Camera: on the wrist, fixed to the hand. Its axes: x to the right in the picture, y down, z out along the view.
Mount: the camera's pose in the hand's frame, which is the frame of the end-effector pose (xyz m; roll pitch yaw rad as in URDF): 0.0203 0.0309 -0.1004 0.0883 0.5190 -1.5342
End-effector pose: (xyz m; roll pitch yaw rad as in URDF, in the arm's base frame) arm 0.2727 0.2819 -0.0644 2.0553 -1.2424 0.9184
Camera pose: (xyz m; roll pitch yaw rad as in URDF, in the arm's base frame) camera 0.1749 0.2766 -0.0213 1.9194 0.1436 1.9379
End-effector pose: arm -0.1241 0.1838 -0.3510 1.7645 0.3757 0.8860
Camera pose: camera -0.1723 0.2711 -0.3123 -2.5564 0.7966 2.8192
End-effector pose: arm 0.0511 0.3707 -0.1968 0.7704 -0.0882 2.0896
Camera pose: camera -0.0411 0.3465 -0.2453 0.4751 1.2654 0.9157
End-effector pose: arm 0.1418 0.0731 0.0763 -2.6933 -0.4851 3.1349
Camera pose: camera 0.1603 0.1443 0.1540 2.4886 -0.8375 -1.0172
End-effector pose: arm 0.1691 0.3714 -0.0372 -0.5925 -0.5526 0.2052
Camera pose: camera 0.2439 0.3559 -0.1121 0.6220 -0.0790 -1.3770
